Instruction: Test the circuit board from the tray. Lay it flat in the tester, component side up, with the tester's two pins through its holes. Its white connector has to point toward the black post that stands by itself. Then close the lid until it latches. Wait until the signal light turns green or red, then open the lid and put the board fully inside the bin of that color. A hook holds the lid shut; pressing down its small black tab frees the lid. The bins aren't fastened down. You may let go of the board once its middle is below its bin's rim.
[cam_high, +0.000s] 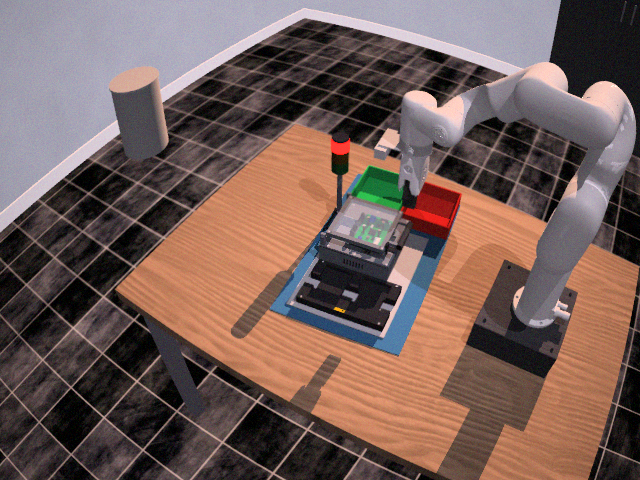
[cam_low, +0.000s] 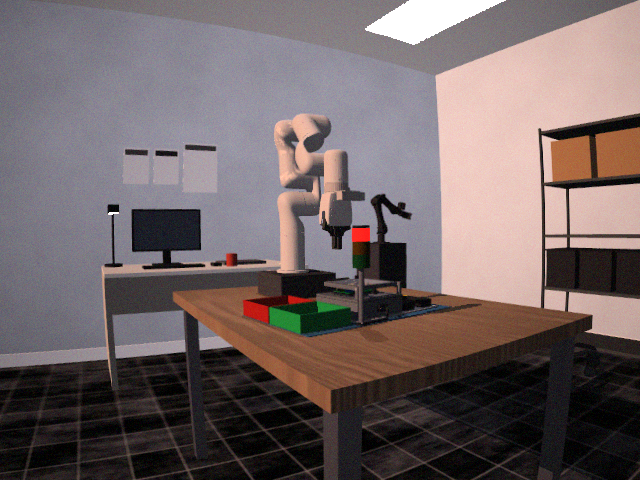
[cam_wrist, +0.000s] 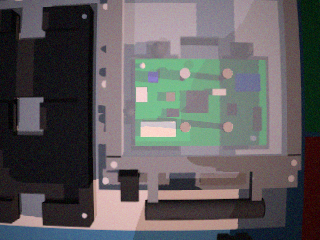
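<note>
Now: hand 2 cm short of the black block, 6 cm to the right of it and 12 cm above it. Also, from my hand: red bin (20 cm to the right, 19 cm below); clear lid (9 cm ahead, 1 cm to the left, 12 cm below); green circuit board (8 cm ahead, 1 cm to the left, 14 cm below).
</note>
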